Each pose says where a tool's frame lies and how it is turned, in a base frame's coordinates. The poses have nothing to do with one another.
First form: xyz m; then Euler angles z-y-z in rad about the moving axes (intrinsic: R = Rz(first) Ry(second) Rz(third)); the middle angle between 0 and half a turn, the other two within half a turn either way.
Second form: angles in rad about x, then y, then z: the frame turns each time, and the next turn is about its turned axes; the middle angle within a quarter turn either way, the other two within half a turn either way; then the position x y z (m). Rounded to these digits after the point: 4 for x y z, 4 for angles.
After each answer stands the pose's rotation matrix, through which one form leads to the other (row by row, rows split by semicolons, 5 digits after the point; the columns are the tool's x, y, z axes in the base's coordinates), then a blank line. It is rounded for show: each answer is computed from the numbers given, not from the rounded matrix.
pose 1, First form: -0.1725, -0.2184, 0.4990, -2.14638, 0.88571, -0.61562
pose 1, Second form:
0.7985, -0.4351, -2.5760, -0.1725, -0.2184, 0.4990
-0.76561 0.48598 -0.42151; -0.11902 -0.75091 -0.64959; -0.63220 -0.44717 0.63274

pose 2, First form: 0.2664, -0.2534, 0.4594, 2.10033, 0.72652, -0.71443
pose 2, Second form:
-0.6543, -0.3422, 1.2688, 0.2664, -0.2534, 0.4594
0.28020 -0.89939 -0.33554; 0.81832 0.04106 0.57330; -0.50184 -0.43522 0.74749

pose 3, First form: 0.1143, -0.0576, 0.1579, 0.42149, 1.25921, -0.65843
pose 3, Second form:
-0.9039, 1.0523, 0.3126, 0.1143, -0.0576, 0.1579
0.47159 -0.15243 0.86854; -0.45912 0.79847 0.38942; -0.75287 -0.58241 0.30657

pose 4, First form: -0.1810, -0.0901, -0.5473, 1.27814, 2.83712, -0.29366
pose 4, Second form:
-2.8493, 0.0866, 1.5570, -0.1810, -0.0901, -0.5473
0.01370 -0.99616 0.08649; -0.95785 0.01174 0.28704; -0.28696 -0.08678 -0.95401

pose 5, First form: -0.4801, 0.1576, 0.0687, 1.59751, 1.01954, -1.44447
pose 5, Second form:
-1.0194, -0.0228, 0.1403, -0.4801, 0.1576, 0.0687
0.98991 -0.13982 -0.02275; 0.09246 0.51603 0.85156; -0.10733 -0.84508 0.52376

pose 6, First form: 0.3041, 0.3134, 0.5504, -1.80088, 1.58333, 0.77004
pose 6, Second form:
1.5837, -0.2301, -0.7978, 0.3041, 0.3134, 0.5504
0.67987 0.69697 -0.22804; -0.15001 -0.17221 -0.97357; -0.71783 0.69611 -0.01253

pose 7, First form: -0.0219, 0.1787, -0.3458, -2.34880, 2.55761, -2.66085
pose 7, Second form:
2.7016, -0.3973, 2.7396, -0.0219, 0.1787, -0.3458
-0.84857 -0.36080 -0.38697; -0.20234 0.89712 -0.39274; 0.48886 -0.25497 -0.83427

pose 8, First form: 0.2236, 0.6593, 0.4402, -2.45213, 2.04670, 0.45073
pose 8, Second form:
2.2518, -0.7558, -0.6129, 0.2236, 0.6593, 0.4402
0.59530 0.41860 -0.68585; -0.07379 -0.82148 -0.56544; -0.80011 0.38722 -0.45814

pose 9, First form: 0.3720, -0.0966, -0.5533, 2.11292, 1.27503, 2.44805
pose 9, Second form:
-1.2290, -0.5162, -2.0905, 0.3720, -0.0966, -0.5533
-0.43196 0.75486 -0.49355; -0.52183 0.23715 0.81942; 0.73560 0.61151 0.29147

